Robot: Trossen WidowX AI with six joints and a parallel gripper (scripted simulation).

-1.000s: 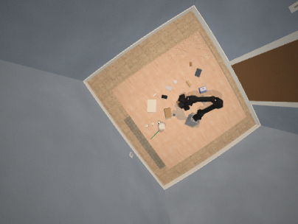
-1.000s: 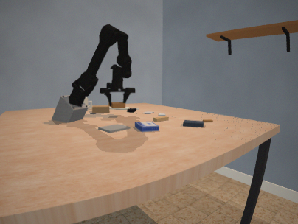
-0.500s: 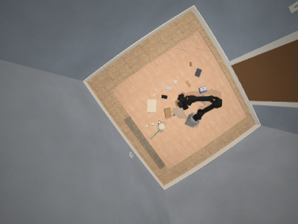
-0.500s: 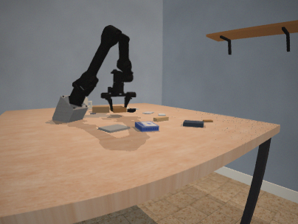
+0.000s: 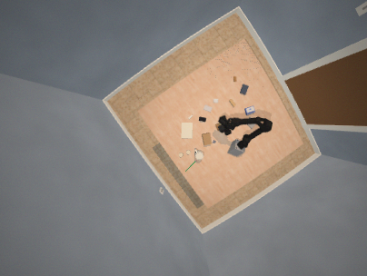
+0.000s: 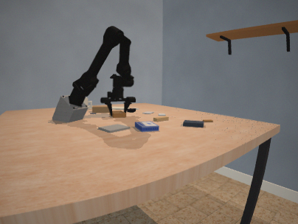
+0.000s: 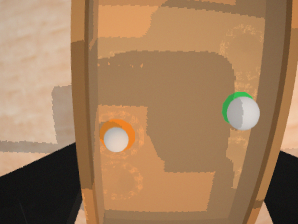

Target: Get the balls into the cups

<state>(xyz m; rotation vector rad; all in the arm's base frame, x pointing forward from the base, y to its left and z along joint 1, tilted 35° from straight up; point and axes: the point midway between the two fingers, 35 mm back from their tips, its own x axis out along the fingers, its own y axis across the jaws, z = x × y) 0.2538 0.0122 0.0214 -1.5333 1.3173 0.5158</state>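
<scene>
Now: the wooden puzzle 30 mm below my hand and 10 mm to the left of it. From my hand the other things lie so: dark blue block: 390 mm to the right, 140 mm ahead, 30 mm below; then grey plate: 250 mm to the right, 170 mm behind, 40 mm below; then cream sheet: 310 mm to the left, 190 mm ahead, 40 mm below.
</scene>
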